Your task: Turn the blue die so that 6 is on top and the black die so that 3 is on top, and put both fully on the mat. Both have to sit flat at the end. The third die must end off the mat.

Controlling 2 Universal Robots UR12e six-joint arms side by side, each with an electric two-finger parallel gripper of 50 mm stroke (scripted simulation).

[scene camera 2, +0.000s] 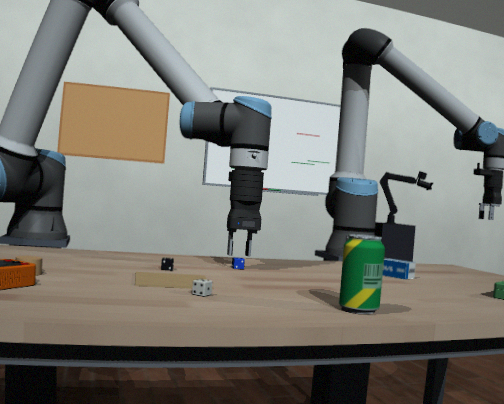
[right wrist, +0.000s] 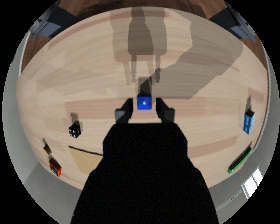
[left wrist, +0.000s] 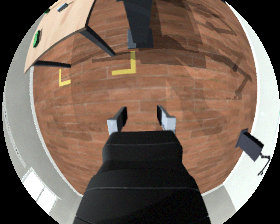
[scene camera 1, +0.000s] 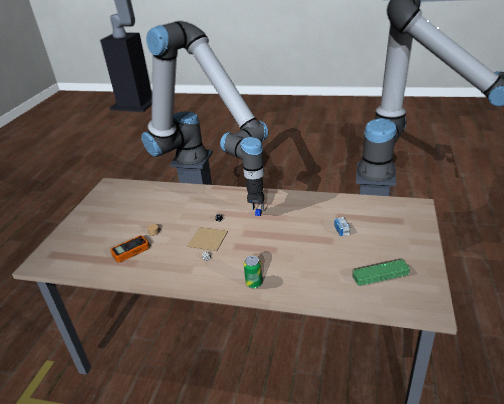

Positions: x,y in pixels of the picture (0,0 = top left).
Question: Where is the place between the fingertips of my right gripper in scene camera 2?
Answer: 238,255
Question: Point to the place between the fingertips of my right gripper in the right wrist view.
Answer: At 144,104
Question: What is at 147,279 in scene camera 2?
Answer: A tan mat.
